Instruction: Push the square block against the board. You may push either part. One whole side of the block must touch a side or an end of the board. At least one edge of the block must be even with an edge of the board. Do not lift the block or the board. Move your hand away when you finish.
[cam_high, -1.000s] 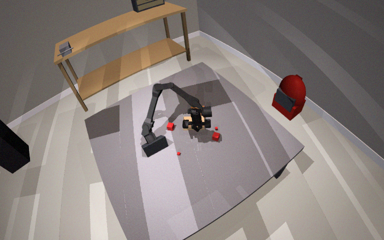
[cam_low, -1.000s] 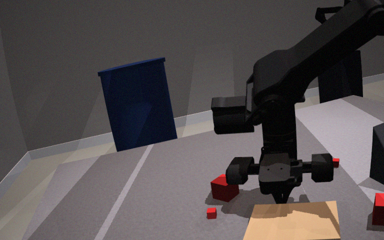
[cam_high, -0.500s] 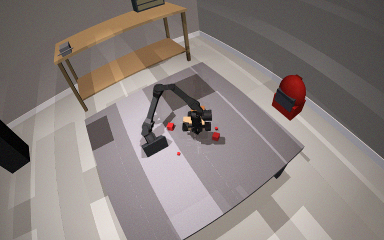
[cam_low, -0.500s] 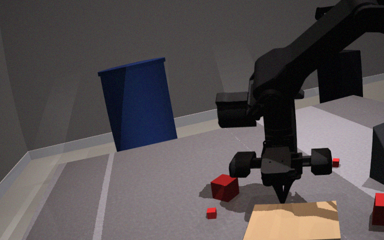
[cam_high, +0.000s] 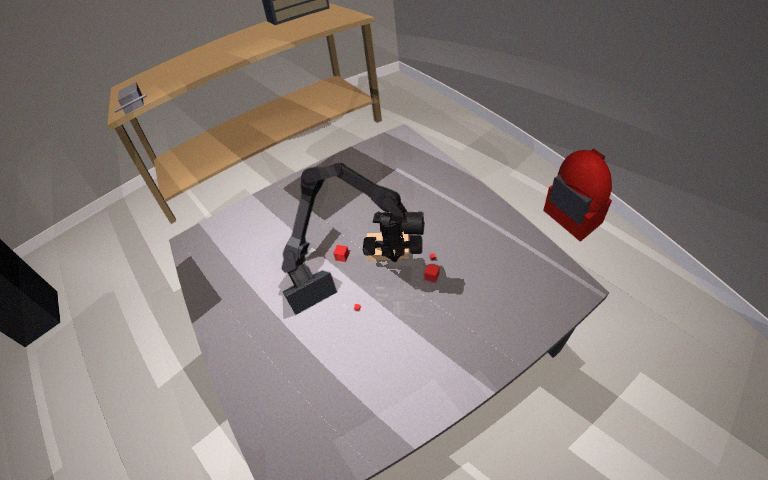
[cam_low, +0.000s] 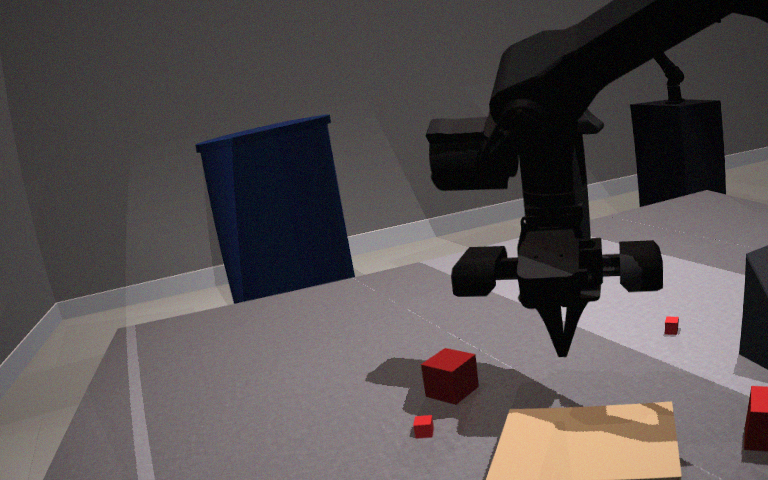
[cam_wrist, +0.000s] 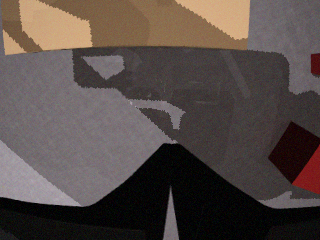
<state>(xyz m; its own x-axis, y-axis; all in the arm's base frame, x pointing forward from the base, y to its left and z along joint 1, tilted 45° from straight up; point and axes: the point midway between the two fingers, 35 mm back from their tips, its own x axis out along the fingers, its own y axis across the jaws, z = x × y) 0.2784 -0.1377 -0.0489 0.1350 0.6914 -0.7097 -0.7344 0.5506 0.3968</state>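
Now: gripper tip 10 cm to the right of the tan board, 4 cm short of it and 4 cm above it. Round my gripper tip: orange square block 16 cm to the left, 13 cm ahead, 4 cm below.
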